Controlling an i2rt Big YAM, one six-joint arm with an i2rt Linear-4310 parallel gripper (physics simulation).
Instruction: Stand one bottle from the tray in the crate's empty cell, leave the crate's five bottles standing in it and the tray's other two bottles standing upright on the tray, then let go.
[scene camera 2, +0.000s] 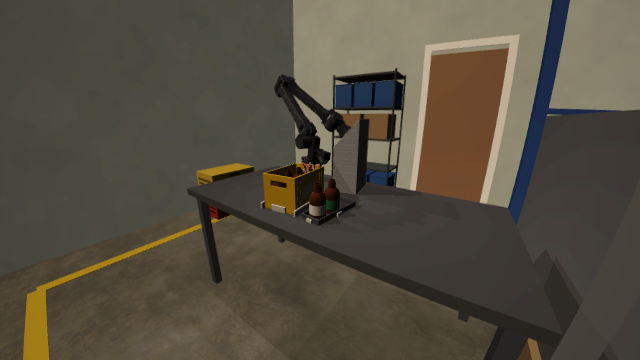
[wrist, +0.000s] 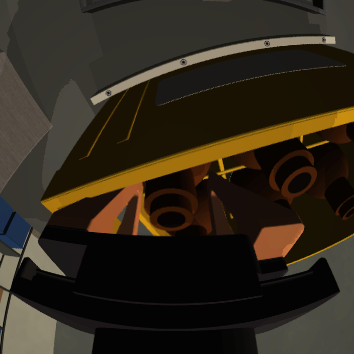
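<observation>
My gripper is open at the crate's far end, its fingers reaching below the rim. A brown bottle stands in the crate between the fingers, with gaps on both sides. The yellow crate holds other brown bottles, among them one bottle to the right in the wrist view and another bottle further right. The crate's floor and cells are partly hidden. A white-labelled bottle and a green-labelled bottle stand upright on the dark tray beside the crate.
A grey wedge-shaped panel stands behind the tray, close to the arm. Pale brackets edge the crate's base, including one strip in the wrist view. A shelf rack and a yellow-topped cabinet stand beyond the table.
</observation>
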